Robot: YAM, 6 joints.
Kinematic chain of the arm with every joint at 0, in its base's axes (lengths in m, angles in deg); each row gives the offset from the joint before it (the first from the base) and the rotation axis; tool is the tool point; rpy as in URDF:
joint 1: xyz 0 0 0.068 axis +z
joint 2: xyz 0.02 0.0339 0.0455 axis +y
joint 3: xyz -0.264 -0.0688 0 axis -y
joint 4: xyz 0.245 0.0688 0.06 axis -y
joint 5: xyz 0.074 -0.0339 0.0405 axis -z
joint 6: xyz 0.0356 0 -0.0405 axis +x
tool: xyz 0 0 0 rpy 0 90 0
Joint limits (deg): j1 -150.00..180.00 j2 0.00..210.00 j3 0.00..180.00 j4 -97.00..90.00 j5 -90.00..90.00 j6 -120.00..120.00
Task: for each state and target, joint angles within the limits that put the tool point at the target. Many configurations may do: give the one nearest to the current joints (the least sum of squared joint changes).
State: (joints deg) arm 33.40 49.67 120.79 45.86 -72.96 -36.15
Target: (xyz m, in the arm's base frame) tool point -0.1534 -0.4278 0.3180
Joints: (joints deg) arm 74.76 0.00 108.27 78.80 -86.97 -36.15
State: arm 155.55 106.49 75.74 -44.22 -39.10 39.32
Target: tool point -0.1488 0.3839 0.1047
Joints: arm 108.37 125.24 82.35 -36.76 -34.57 39.32
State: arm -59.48 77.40 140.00 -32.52 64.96 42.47
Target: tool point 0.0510 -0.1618 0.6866
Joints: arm -62.57 92.57 153.03 -15.46 55.34 42.47
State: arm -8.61 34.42 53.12 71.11 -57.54 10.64
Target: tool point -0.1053 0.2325 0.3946
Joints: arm -57.67 0.00 62.38 90.00 -83.40 10.64
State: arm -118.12 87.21 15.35 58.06 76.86 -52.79
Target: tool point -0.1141 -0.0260 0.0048
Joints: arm -150.00 127.28 3.99 44.62 75.94 -52.79
